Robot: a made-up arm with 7 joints.
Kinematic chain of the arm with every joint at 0, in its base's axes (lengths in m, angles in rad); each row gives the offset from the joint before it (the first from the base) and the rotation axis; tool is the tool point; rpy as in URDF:
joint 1: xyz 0 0 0.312 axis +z
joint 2: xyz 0 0 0 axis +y
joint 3: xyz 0 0 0.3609 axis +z
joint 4: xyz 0.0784 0 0 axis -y
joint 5: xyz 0.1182 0 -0.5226 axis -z
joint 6: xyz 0 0 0 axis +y
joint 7: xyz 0.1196 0 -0.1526 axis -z
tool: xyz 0 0 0 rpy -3.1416 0 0
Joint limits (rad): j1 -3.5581..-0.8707 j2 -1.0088..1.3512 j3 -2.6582..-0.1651 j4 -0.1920..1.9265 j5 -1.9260..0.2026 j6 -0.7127..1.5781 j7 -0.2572..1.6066
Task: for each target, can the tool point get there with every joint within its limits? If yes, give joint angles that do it. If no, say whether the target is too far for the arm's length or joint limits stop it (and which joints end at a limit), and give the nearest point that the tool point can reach.
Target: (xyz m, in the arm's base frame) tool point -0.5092 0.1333 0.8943
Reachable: yes | joints -1.6751 1.1734 -2.3544 1.1226 -1.3711 0.8496 0.5186
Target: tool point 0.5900 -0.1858 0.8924
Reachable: no: joint limits stop it (at a limit: joint 1, joint 3, joint 6) | nearest point 0.6690 -0.0927 0.9251 | short by 0.126 m
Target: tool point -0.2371 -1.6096 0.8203
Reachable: no: too far | nearest point -0.1438 -0.9761 0.6202 | short by 0.671 m
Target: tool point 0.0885 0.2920 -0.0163
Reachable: yes | joints -3.1190 0.5747 -1.1567 0.1530 -1.6075 0.8011 0.0804
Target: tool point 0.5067 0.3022 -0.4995
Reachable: no: joint limits stop it (at a limit: joint 2, joint 3, joint 5) | nearest point 0.4518 0.2695 -0.2230 | short by 0.284 m
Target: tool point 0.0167 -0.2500 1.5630
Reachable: no: too far | nearest point 0.0135 -0.2025 1.3255 | short by 0.242 m
